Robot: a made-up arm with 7 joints. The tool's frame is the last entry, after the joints.
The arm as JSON. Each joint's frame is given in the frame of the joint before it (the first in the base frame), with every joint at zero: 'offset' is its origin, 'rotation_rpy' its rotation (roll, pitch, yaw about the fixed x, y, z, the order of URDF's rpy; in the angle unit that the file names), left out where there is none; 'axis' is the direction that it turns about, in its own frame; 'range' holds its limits. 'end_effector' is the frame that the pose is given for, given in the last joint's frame.
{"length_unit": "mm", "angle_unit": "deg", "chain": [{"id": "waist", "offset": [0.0, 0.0, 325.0], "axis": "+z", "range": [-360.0, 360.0]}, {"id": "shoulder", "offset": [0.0, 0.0, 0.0], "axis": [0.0, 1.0, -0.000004], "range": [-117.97, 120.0]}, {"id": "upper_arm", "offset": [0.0, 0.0, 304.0], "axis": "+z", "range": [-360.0, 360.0]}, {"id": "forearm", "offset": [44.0, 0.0, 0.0], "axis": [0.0, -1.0, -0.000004], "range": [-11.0, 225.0]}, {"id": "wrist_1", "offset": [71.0, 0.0, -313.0], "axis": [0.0, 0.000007, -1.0], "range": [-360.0, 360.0]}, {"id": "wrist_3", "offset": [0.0, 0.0, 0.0], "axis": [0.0, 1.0, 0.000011], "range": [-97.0, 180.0]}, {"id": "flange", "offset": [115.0, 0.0, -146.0], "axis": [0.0, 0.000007, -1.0], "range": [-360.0, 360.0]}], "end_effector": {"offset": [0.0, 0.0, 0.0], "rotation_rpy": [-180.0, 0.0, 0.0]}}
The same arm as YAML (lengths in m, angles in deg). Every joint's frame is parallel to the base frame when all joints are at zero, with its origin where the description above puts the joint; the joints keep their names.
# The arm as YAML. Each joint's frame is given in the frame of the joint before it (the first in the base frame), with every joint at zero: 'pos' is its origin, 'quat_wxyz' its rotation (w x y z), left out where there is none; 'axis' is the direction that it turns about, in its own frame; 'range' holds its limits. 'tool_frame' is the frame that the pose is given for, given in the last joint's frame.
length_unit: m
angle_unit: deg
joints:
  - joint: waist
    pos: [0.0, 0.0, 0.325]
    axis: [0.0, 0.0, 1.0]
    range: [-360.0, 360.0]
  - joint: shoulder
    pos: [0.0, 0.0, 0.0]
    axis: [0.0, 1.0, 0.0]
    range: [-117.97, 120.0]
  - joint: upper_arm
    pos: [0.0, 0.0, 0.304]
    axis: [0.0, 0.0, 1.0]
    range: [-360.0, 360.0]
  - joint: forearm
    pos: [0.044, 0.0, 0.0]
    axis: [0.0, -1.0, 0.0]
    range: [-11.0, 225.0]
  - joint: wrist_1
    pos: [0.071, 0.0, -0.313]
    axis: [0.0, 0.0, -1.0]
    range: [-360.0, 360.0]
  - joint: wrist_3
    pos: [0.0, 0.0, 0.0]
    axis: [0.0, 1.0, 0.0]
    range: [-97.0, 180.0]
  - joint: flange
    pos: [0.115, 0.0, -0.146]
    axis: [0.0, 0.0, -1.0]
    range: [-360.0, 360.0]
tool_frame:
  pos: [0.0, 0.0, 0.0]
  quat_wxyz: [0.0, 1.0, 0.0, 0.0]

